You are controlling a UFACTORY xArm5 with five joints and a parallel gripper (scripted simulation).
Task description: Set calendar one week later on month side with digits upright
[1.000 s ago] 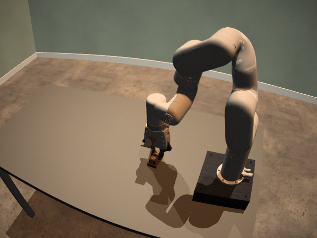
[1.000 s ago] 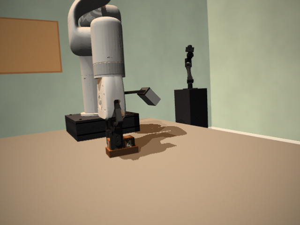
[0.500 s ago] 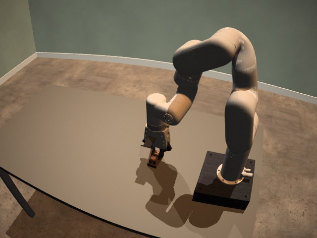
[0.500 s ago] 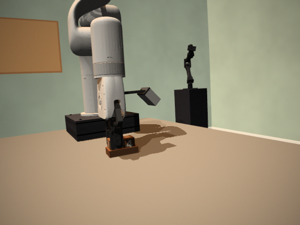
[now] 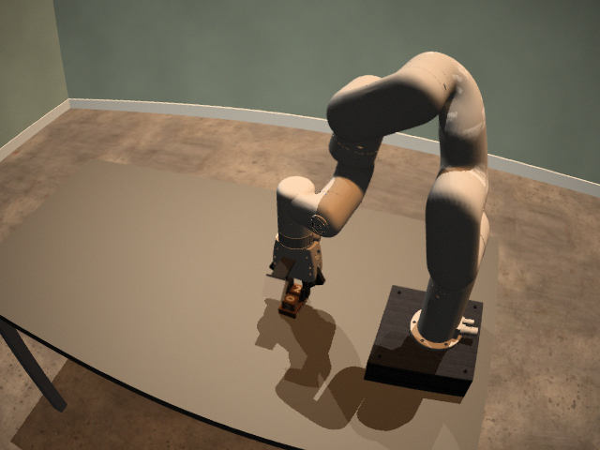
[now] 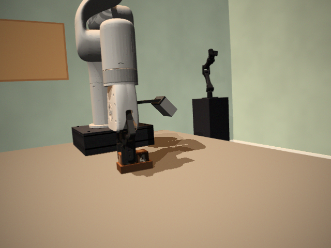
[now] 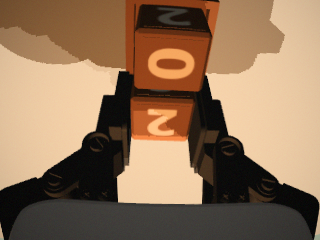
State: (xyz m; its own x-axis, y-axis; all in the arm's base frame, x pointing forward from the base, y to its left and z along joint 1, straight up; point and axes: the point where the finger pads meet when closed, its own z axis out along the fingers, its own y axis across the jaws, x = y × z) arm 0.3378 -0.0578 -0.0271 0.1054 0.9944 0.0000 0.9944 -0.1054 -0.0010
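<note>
My hand is 20 mm to the right of the brown tray and 30 mm above it.
</note>
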